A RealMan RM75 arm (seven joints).
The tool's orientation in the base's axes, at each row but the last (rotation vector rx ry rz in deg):
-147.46 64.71 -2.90
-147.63 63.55 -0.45
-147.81 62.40 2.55
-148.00 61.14 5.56
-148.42 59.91 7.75
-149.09 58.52 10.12
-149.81 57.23 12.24
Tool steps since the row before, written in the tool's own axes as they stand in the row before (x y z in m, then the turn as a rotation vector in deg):
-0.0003 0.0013 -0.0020 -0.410 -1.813 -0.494
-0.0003 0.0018 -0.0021 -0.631 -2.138 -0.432
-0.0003 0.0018 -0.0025 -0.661 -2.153 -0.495
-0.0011 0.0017 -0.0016 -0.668 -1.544 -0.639
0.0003 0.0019 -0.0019 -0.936 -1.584 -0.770
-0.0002 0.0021 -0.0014 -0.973 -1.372 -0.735
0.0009 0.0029 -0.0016 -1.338 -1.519 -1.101
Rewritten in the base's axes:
-0.0015 -0.0012 0.0015 0.926 1.301 1.072
-0.0018 -0.0016 0.0015 1.010 1.684 1.140
-0.0017 -0.0018 0.0019 0.993 1.695 1.208
-0.0021 -0.0009 0.0012 0.554 1.250 1.170
-0.0012 -0.0021 0.0012 0.382 1.407 1.361
-0.0016 -0.0018 0.0008 0.212 1.298 1.281
-0.0012 -0.0032 0.0005 0.047 1.495 1.753

